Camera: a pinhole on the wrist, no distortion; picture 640 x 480 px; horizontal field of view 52.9 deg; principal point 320.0 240.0 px. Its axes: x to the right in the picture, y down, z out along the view. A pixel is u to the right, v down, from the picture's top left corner.
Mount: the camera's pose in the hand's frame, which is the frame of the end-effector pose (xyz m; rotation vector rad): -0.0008 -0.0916 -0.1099 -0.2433 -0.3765 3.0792
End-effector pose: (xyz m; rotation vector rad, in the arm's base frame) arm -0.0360 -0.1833 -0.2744 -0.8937 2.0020 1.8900
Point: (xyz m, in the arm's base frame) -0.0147 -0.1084 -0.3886
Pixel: 114 130
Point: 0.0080 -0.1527 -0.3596
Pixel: 186 96
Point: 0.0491 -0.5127 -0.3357
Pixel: behind the camera
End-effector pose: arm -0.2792 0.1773 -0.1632 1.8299 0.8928 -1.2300
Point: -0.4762 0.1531 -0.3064
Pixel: 24 314
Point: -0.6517 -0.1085 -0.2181
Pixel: 334 205
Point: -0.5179 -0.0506 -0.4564
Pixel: outside the picture
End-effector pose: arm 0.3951 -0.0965 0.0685 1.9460 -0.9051 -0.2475
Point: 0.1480 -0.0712 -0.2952
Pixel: 585 231
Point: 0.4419 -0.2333 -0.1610
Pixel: 31 252
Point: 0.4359 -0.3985 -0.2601
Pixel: outside the picture
